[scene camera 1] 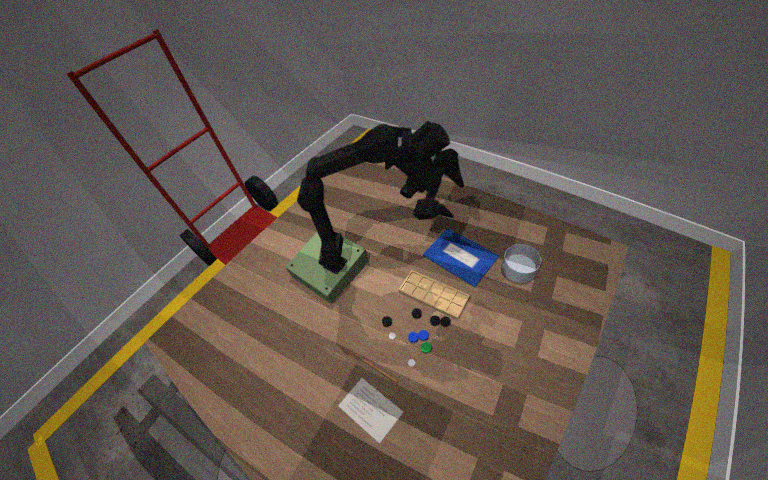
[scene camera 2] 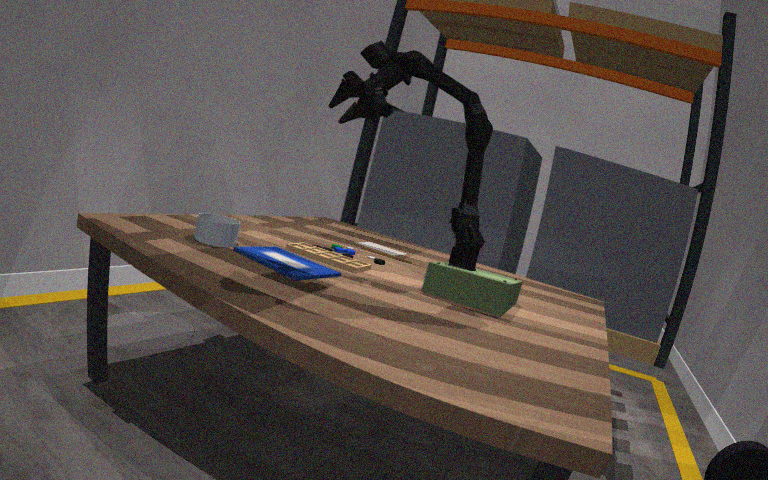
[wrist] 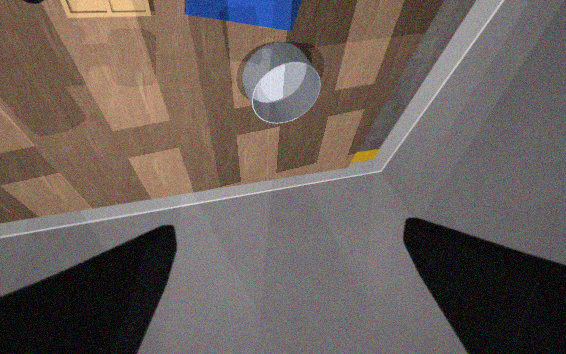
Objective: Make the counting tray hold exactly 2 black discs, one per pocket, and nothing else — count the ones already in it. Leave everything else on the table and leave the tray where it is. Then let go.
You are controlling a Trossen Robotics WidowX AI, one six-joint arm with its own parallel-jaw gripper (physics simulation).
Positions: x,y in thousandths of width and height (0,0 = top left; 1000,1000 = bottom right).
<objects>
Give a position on a tan counting tray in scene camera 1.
570,616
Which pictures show the gripper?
Scene camera 1, scene camera 2 and the wrist view: all of them.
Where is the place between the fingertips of the gripper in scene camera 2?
436,241
</objects>
